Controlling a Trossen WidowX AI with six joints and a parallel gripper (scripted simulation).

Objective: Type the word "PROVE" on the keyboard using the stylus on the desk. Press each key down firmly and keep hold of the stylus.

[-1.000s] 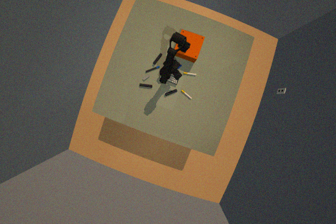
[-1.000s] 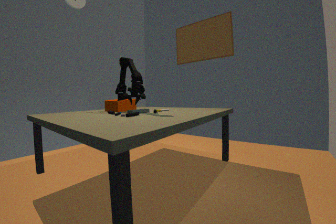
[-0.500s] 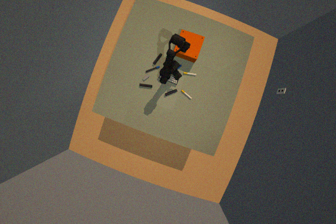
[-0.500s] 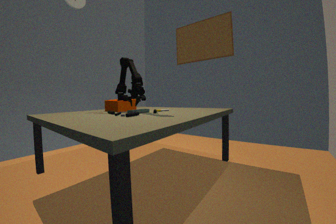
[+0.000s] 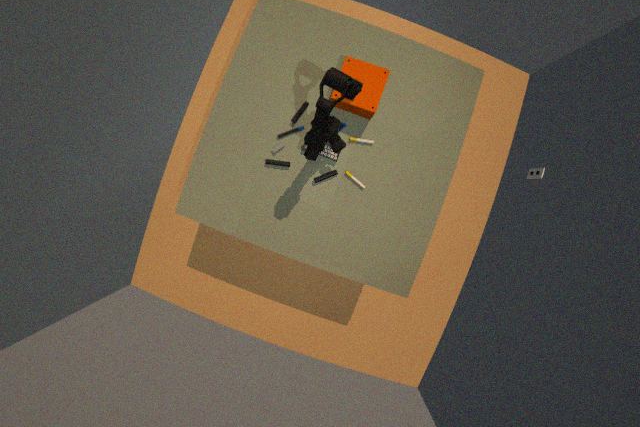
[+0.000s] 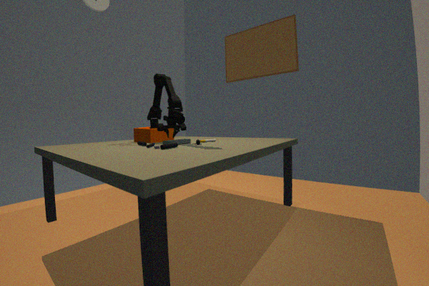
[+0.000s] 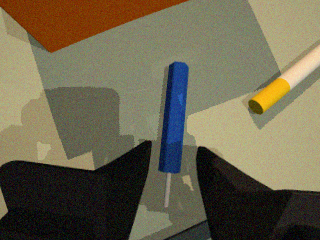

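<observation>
The blue stylus lies 3 cm below my gripper tip. From my gripper tip the other things lie so: grey stylus tip (3 cm below, 3 cm ahead, 1 cm to the right); grey block (21 cm to the right, 20 cm ahead, 3 cm below); blue-capped black pen (18 cm to the right, 8 cm ahead, 3 cm below).
</observation>
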